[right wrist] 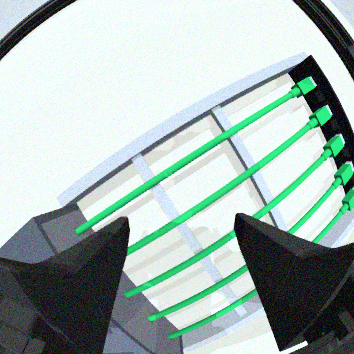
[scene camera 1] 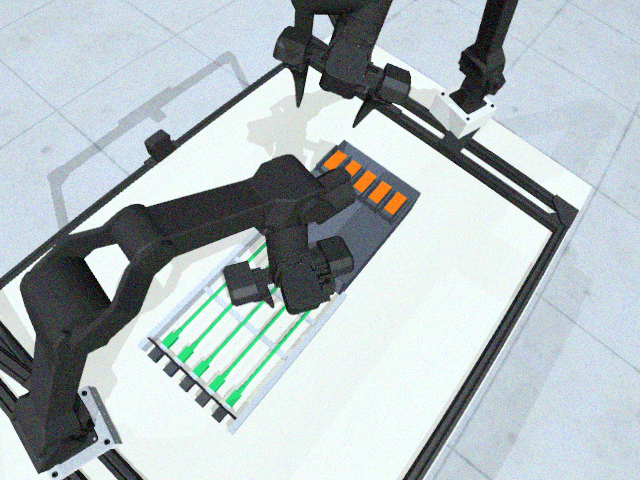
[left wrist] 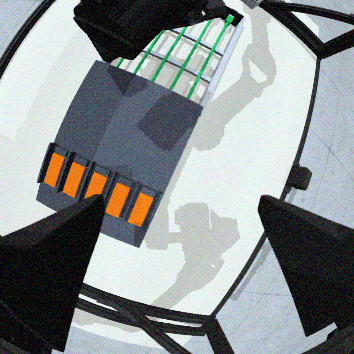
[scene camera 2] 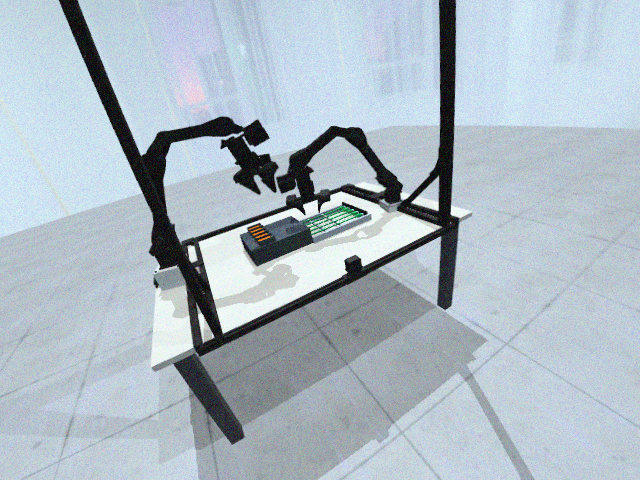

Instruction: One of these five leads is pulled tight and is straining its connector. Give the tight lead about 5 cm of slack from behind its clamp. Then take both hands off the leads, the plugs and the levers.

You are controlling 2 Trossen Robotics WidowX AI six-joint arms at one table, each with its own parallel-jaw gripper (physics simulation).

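Places are measured from the left arm's base along level axes (x ahead, y right, z down), in millimetres.
Pixels of known places: left gripper, fingertip midpoint: (scene camera 1: 325,116) (left wrist: 183,203) (scene camera 2: 267,193); right gripper, fingertip midpoint: (right wrist: 182,222) (scene camera 2: 312,213); left arm's base, link origin: (scene camera 1: 467,100) (scene camera 2: 170,263); right arm's base, link origin: (scene camera 1: 70,432) (scene camera 2: 393,200).
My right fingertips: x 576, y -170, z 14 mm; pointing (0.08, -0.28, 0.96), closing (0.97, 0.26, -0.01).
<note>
For each thing: its top centre in the pictures, then the offset to it from my right fingertips. "spot": a spot on its surface instead. Level surfaces: height alone.
- dark grey clamp block, top centre: (left wrist: 108,151) (scene camera 1: 347,198) (scene camera 2: 272,226) dx -181, dy +98, dz -26 mm
- outermost plug, top centre: (right wrist: 306,84) (scene camera 1: 233,398) dx +156, dy -76, dz +32 mm
- outermost lead, surface spot: (right wrist: 185,163) spot: dx +15, dy -32, dz +36 mm
- pale frame rail, top centre: (right wrist: 208,101) (scene camera 1: 291,358) (scene camera 2: 320,212) dx +46, dy -73, dz +35 mm
- table, surface height: dz +62 mm
Five green leads run side by side from the dark grey clamp block (scene camera 1: 372,227) (scene camera 2: 279,250) (left wrist: 85,120) to green plugs, such as the outermost plug (scene camera 1: 234,397) (right wrist: 306,86). The outermost lead (right wrist: 185,163) looks nearly straight in the right wrist view; which lead is tight I cannot tell. Five orange levers, one of them the end lever (scene camera 1: 395,203) (left wrist: 140,209), sit on the block. My right gripper (scene camera 1: 301,302) (scene camera 2: 310,210) (right wrist: 182,222) is open above the leads near the block, holding nothing. My left gripper (scene camera 1: 326,116) (scene camera 2: 267,192) (left wrist: 183,203) is open and empty, high beyond the lever end.
A pale frame rail (scene camera 1: 290,358) (right wrist: 170,124) runs along the leads, and thin crossbars (right wrist: 245,162) lie beneath them. The right arm (scene camera 1: 206,217) covers part of the leads and block in scene camera 1. Dark beams edge the table (scene camera 1: 465,289).
</note>
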